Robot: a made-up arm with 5 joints. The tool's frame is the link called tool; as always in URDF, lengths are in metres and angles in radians. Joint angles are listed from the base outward. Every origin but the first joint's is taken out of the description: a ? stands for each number. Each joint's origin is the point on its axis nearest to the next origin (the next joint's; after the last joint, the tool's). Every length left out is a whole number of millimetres.
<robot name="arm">
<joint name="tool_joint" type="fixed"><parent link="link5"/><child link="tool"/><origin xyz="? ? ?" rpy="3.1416 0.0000 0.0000"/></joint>
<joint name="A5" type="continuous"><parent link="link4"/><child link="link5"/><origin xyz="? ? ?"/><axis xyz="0 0 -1"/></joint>
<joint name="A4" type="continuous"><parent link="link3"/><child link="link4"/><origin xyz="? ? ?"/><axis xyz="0 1 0"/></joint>
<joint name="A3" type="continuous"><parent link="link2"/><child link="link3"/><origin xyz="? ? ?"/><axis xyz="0 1 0"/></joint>
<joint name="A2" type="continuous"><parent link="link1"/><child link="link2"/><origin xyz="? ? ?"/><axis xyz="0 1 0"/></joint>
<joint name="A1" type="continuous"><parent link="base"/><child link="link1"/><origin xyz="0.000 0.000 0.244"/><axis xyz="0 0 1"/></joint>
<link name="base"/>
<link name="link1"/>
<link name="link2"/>
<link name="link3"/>
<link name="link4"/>
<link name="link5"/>
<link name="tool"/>
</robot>
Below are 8 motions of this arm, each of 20 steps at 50 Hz.
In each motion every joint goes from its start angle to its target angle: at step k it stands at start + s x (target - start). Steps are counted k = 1, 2, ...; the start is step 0. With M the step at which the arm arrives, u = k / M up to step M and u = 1 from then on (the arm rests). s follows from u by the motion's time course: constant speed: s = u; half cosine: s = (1 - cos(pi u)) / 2; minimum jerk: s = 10 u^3 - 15 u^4 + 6 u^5.
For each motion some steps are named. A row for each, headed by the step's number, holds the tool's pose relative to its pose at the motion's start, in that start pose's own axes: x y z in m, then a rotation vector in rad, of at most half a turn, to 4 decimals.
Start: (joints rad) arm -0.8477 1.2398 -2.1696 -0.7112 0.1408
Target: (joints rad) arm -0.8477 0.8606 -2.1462 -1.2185 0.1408
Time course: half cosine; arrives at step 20
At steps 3, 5, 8, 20:
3: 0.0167 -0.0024 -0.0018 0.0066 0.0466 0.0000
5: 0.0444 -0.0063 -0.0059 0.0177 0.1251 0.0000
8: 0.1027 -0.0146 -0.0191 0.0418 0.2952 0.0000
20: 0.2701 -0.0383 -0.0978 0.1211 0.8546 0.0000

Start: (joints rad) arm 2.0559 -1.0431 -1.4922 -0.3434 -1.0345
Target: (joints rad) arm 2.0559 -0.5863 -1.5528 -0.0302 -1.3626
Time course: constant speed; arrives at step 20
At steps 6, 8, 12, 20:
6: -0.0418 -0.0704 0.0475 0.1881 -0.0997 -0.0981
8: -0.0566 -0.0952 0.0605 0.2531 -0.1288 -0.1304
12: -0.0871 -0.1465 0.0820 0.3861 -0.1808 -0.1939
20: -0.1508 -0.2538 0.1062 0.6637 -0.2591 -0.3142

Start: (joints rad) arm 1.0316 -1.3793 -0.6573 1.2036 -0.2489
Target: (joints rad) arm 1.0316 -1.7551 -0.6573 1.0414 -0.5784
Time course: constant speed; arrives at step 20
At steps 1, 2, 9, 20:
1: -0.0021 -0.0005 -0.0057 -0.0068 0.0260 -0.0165
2: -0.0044 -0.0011 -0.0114 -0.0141 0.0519 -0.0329
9: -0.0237 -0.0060 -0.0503 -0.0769 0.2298 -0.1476
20: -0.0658 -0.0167 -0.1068 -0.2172 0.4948 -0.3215

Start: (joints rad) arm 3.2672 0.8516 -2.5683 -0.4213 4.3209
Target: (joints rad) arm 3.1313 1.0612 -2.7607 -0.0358 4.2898
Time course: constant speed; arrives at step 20
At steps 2, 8, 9, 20:
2: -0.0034 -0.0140 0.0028 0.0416 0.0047 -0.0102
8: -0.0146 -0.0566 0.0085 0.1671 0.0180 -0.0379
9: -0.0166 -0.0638 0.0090 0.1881 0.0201 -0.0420
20: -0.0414 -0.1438 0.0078 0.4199 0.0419 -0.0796

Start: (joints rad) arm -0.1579 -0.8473 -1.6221 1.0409 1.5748
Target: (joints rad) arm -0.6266 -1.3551 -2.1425 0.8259 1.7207
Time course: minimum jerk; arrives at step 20
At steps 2, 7, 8, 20:
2: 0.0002 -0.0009 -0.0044 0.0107 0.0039 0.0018
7: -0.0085 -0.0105 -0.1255 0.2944 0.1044 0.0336
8: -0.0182 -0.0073 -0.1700 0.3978 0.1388 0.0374
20: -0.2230 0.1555 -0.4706 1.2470 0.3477 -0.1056

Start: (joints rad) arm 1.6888 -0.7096 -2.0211 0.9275 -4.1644
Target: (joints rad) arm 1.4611 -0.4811 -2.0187 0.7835 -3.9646
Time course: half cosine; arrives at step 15
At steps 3, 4, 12, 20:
3: 0.0007 0.0016 0.0137 0.0042 0.0224 0.0142
4: 0.0016 0.0027 0.0237 0.0075 0.0387 0.0246
12: 0.0328 0.0119 0.1256 0.0576 0.2092 0.1405
20: 0.0396 0.0127 0.1379 0.0661 0.2308 0.1561

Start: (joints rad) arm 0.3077 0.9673 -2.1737 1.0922 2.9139
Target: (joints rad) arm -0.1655 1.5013 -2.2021 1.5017 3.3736
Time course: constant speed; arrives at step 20
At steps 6, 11, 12, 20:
6: 0.0620 -0.0836 0.1126 -0.0467 0.2708 0.2794
11: 0.1342 -0.1383 0.1973 -0.0872 0.4983 0.5080
12: 0.1505 -0.1472 0.2131 -0.0955 0.5443 0.5526
20: 0.2937 -0.1903 0.3242 -0.1673 0.9219 0.8876

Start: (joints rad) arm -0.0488 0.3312 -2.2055 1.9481 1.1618
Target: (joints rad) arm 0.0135 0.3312 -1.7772 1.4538 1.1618
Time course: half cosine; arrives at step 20
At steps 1, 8, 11, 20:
1: 0.0000 -0.0005 0.0006 0.0004 0.0002 -0.0004
8: -0.0005 -0.0273 0.0372 0.0204 0.0103 -0.0215
11: -0.0025 -0.0426 0.0639 0.0342 0.0170 -0.0360
20: -0.0097 -0.0634 0.1148 0.0595 0.0286 -0.0623

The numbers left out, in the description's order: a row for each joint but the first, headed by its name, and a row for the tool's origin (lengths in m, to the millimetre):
tool: 0.000 0.000 0.000
A5: 0.082 0.000 -0.104
A4: 0.067 0.000 -0.298
A3: 0.061 0.000 0.323
A2: 0.000 0.000 0.000

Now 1 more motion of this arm.
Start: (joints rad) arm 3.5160 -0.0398 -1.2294 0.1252 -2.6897
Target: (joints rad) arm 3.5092 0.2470 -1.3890 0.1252 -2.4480
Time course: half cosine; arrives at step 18
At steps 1, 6, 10, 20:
1: 0.0002 -0.0001 0.0009 0.0005 0.0008 0.0019
6: 0.0058 -0.0038 0.0286 0.0161 0.0275 0.0611
10: 0.0161 -0.0102 0.0670 0.0404 0.0629 0.1436
20: 0.0328 -0.0202 0.1135 0.0742 0.1039 0.2446

